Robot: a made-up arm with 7 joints. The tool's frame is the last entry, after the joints.
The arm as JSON. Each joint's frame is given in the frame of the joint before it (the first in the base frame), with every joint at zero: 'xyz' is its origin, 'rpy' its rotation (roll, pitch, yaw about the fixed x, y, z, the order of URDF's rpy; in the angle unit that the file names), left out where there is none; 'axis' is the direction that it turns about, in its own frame. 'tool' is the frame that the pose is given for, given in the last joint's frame.
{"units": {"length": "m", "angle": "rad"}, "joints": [
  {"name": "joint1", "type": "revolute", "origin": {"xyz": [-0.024, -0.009, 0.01]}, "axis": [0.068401, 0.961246, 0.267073]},
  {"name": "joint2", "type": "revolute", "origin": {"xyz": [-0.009, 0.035, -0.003]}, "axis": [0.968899, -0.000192, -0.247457]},
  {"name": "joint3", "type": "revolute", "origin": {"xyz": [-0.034, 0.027, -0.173]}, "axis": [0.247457, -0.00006, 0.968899]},
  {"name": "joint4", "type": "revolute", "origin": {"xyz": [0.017, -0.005, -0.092]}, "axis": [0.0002, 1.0, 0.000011]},
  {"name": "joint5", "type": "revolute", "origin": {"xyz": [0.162, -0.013, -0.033]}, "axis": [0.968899, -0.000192, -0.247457]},
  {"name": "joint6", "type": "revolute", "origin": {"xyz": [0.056, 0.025, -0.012]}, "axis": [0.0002, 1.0, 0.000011]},
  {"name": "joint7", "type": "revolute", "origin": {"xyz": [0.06, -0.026, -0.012]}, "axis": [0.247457, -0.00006, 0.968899]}
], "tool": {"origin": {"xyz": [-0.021, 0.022, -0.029], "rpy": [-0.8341, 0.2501, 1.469]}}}
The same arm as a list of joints. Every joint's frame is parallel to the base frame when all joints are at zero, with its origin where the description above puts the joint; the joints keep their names.
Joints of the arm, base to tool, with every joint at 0 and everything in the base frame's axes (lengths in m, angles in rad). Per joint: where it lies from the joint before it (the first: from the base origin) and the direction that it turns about. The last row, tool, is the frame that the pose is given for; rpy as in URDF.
joint1: xyz -0.024 -0.009 0.01 axis 0.068403 0.961235 0.26711
joint2: xyz -0.009 0.035 -0.003 axis 0.968889 -0.0002 -0.247497
joint3: xyz -0.034 0.027 -0.173 axis 0.247497 -0.0001 0.968889
joint4: xyz 0.017 -0.005 -0.092 axis 0.0002 1 0
joint5: xyz 0.162 -0.013 -0.033 axis 0.968889 -0.0002 -0.247497
joint6: xyz 0.056 0.025 -0.012 axis 0.0002 1 0
joint7: xyz 0.06 -0.026 -0.012 axis 0.247497 -0.0001 0.968889
tool: xyz -0.021 0.022 -0.029 rpy -0.8341 0.2501 1.469

